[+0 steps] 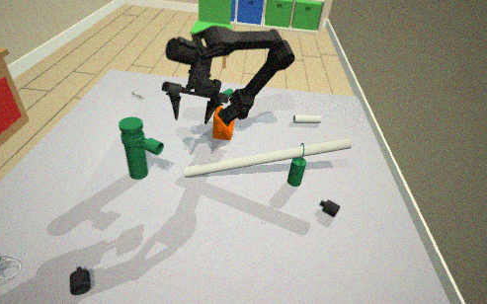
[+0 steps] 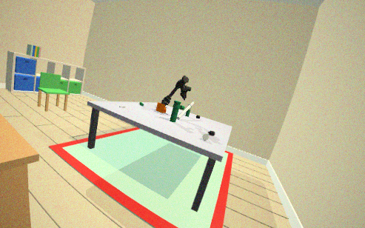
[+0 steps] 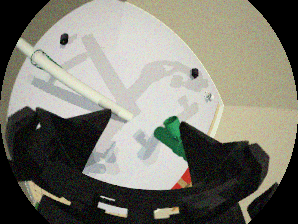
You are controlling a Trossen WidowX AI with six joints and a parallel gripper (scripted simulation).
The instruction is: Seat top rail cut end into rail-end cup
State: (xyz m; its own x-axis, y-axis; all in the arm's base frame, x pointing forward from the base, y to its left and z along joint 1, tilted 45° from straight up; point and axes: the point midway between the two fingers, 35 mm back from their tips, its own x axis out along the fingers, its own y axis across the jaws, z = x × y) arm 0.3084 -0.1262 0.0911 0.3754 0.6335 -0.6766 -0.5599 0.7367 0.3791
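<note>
My gripper tip is now 12 cm to the left of the rail-end cup, 8 cm above it and 4 cm short of it. The rest, counted from my gripper tip: small screw (45 cm behind, 43 cm to the right, 22 cm below); then white clamp (43 cm ahead, 31 cm to the right, 22 cm below); then small green cylinder (58 cm behind, 22 cm below, 4 cm to the right).
</note>
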